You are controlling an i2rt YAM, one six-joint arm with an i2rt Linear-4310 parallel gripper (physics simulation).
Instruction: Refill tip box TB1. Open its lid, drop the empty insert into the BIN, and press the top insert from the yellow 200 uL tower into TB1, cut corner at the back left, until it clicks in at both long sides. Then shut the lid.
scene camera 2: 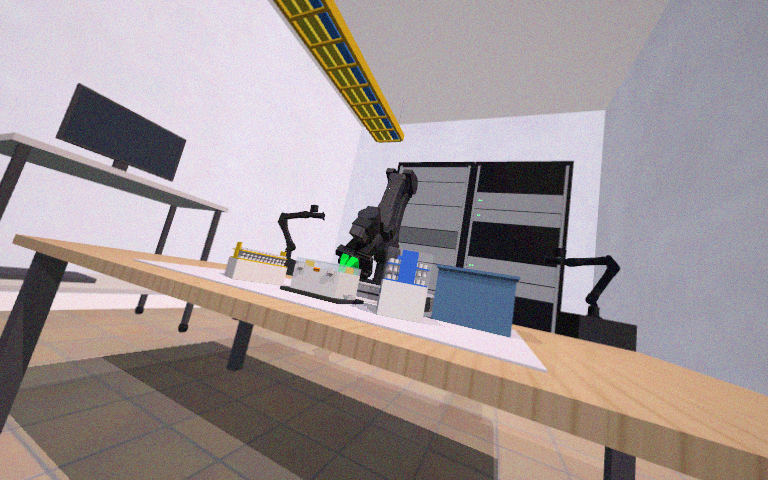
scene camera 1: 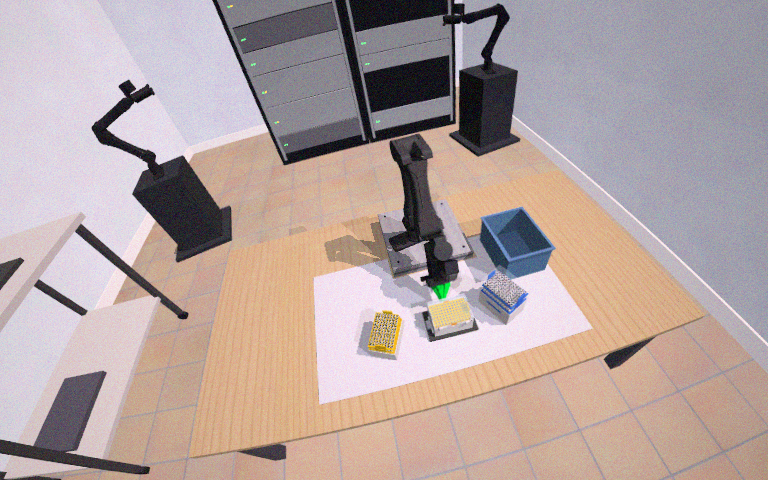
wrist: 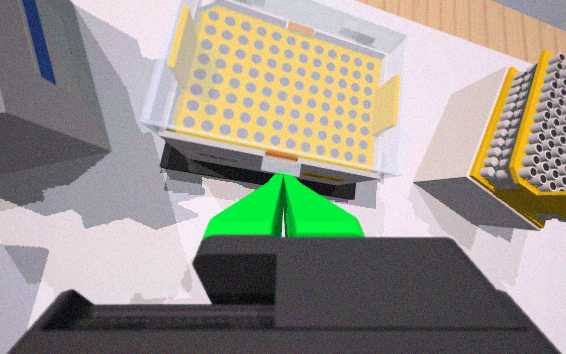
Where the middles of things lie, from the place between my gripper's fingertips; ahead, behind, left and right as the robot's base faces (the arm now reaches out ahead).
I see the clear lid [scene camera 1: 452,310] 50 mm ahead of my hand and 40 mm above it. Also, from my hand: blue bin [scene camera 2: 480,300] 80 mm behind, 340 mm to the left, 30 mm above.
